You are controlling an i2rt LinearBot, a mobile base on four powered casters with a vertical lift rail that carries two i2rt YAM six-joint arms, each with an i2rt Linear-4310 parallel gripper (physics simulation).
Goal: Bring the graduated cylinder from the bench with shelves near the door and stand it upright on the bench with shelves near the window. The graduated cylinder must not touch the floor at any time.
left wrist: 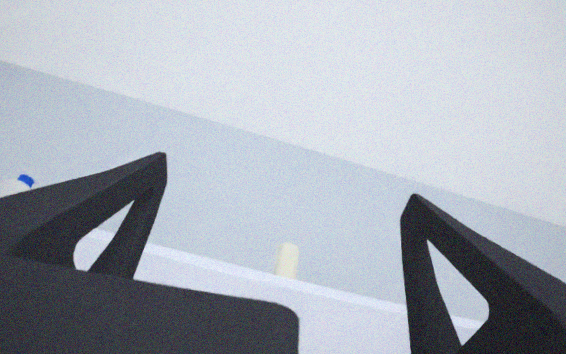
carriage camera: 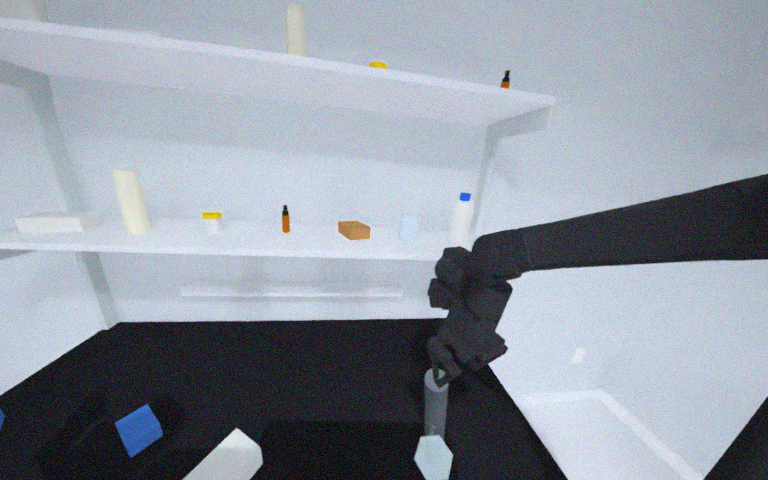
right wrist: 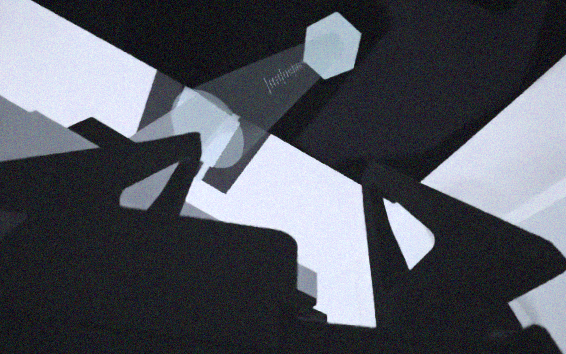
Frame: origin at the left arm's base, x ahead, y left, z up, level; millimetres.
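Where they show: left gripper, fingertip midpoint: [left wrist: 288, 186]; right gripper, fingertip midpoint: [carriage camera: 455, 376] [right wrist: 284, 155].
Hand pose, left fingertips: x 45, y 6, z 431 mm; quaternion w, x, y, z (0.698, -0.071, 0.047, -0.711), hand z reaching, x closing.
After its pixels a point has its place.
The graduated cylinder [carriage camera: 435, 410] @[x 235, y -454, z 9 mm] [right wrist: 280, 82] @[x 274, y -466, z 20 mm] is a grey, see-through tube with a pale hexagonal foot. It stands upright on the black bench top [carriage camera: 283, 373] @[x 538, y -44, z -264 mm], near its right edge in the carriage view. My right gripper [carriage camera: 457, 376] @[x 256, y -488, z 68 mm] [right wrist: 284, 155] @[x 256, y -488, z 68 mm] is open at the cylinder's upper end, with nothing held. In the carriage view one fingertip overlaps the rim; in the right wrist view the rim shows behind the finger at the picture's left. Whether they touch cannot be told. My left gripper [left wrist: 288, 186] @[x 45, y 6, z 431 mm] is open and empty, in front of a wall and a shelf.
A blue block [carriage camera: 138, 430] @[x 326, y 220, z -224 mm] and a white block [carriage camera: 229, 458] @[x 268, y -35, z -206 mm] are on the bench at the picture's lower left. Above it, the lower shelf [carriage camera: 254, 247] @[x 529, y 6, z 193 mm] holds a brown box [carriage camera: 353, 230] @[x 657, y -252, z 227 mm] and a white bottle [carriage camera: 461, 221] @[x 708, y -630, z 275 mm] close to my right arm. Floor [carriage camera: 617, 435] @[x 830, y -1930, z -1026 mm] shows beyond the bench's right edge.
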